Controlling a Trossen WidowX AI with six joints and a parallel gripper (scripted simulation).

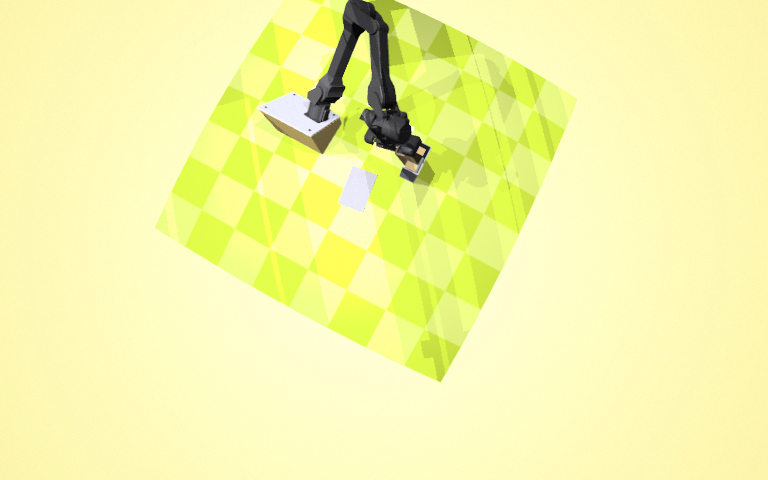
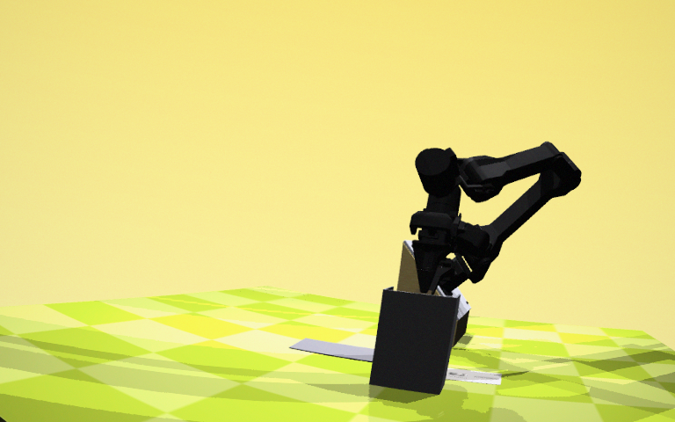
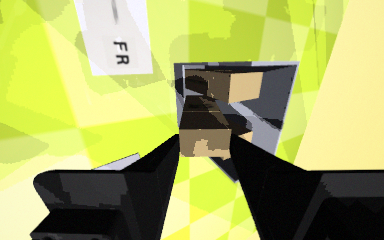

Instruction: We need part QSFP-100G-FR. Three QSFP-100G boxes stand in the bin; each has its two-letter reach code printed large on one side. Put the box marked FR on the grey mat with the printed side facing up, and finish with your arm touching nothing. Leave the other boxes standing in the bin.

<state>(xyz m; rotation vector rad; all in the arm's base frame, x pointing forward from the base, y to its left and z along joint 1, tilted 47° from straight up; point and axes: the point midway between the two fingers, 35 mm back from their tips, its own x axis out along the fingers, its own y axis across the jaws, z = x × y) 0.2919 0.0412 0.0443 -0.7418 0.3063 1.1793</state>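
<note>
Right now my gripper tip is 6 cm past the thin white slab, 9 cm to the right of it and 13 cm above it. Round my gripper tip: grey mat: 6 cm behind, 17 cm to the right, 13 cm below.
</note>
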